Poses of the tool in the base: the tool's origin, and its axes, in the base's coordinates. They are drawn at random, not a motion.
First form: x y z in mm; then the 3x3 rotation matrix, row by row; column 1 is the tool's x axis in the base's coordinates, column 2 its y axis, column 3 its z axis. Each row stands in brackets.
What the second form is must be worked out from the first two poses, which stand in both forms.
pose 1, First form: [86.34 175.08 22.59], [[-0.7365 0.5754 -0.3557], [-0.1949 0.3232 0.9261], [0.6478 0.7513 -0.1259]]
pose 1, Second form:
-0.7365 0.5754 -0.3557 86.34
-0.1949 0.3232 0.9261 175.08
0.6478 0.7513 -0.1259 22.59
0 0 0 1

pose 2, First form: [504.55 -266.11 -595.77], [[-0.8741 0.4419 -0.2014], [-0.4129 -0.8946 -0.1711], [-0.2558 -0.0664 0.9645]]
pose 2, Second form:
-0.8741 0.4419 -0.2014 504.55
-0.4129 -0.8946 -0.1711 -266.11
-0.2558 -0.0664 0.9645 -595.77
0 0 0 1

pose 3, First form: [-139.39 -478.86 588.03], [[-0.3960 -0.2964 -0.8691], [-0.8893 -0.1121 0.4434], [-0.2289 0.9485 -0.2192]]
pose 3, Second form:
-0.3960 -0.2964 -0.8691 -139.39
-0.8893 -0.1121 0.4434 -478.86
-0.2289 0.9485 -0.2192 588.03
0 0 0 1

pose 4, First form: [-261.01 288.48 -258.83], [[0.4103 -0.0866 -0.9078], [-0.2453 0.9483 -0.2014], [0.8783 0.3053 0.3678]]
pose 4, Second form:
0.4103 -0.0866 -0.9078 -261.01
-0.2453 0.9483 -0.2014 288.48
0.8783 0.3053 0.3678 -258.83
0 0 0 1

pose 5, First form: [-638.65 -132.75 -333.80], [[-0.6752 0.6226 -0.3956], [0.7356 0.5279 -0.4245], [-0.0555 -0.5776 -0.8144]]
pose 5, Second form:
-0.6752 0.6226 -0.3956 -638.65
0.7356 0.5279 -0.4245 -132.75
-0.0555 -0.5776 -0.8144 -333.80
0 0 0 1

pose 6, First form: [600.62 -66.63 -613.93], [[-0.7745 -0.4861 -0.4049], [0.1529 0.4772 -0.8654], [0.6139 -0.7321 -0.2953]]
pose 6, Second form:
-0.7745 -0.4861 -0.4049 600.62
0.1529 0.4772 -0.8654 -66.63
0.6139 -0.7321 -0.2953 -613.93
0 0 0 1

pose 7, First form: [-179.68 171.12 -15.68], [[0.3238 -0.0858 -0.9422], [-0.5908 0.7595 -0.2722], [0.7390 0.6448 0.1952]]
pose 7, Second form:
0.3238 -0.0858 -0.9422 -179.68
-0.5908 0.7595 -0.2722 171.12
0.7390 0.6448 0.1952 -15.68
0 0 0 1

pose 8, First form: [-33.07 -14.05 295.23], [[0.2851 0.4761 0.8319], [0.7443 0.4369 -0.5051], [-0.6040 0.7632 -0.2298]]
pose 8, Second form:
0.2851 0.4761 0.8319 -33.07
0.7443 0.4369 -0.5051 -14.05
-0.6040 0.7632 -0.2298 295.23
0 0 0 1

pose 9, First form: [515.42 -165.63 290.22], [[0.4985 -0.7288 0.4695], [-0.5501 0.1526 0.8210], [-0.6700 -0.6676 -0.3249]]
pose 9, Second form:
0.4985 -0.7288 0.4695 515.42
-0.5501 0.1526 0.8210 -165.63
-0.6700 -0.6676 -0.3249 290.22
0 0 0 1

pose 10, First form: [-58.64 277.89 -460.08], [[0.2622 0.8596 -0.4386], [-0.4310 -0.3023 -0.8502], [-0.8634 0.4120 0.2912]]
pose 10, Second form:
0.2622 0.8596 -0.4386 -58.64
-0.4310 -0.3023 -0.8502 277.89
-0.8634 0.4120 0.2912 -460.08
0 0 0 1

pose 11, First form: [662.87 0.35 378.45], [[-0.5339 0.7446 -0.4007], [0.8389 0.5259 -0.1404], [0.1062 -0.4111 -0.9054]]
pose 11, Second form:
-0.5339 0.7446 -0.4007 662.87
0.8389 0.5259 -0.1404 0.35
0.1062 -0.4111 -0.9054 378.45
0 0 0 1

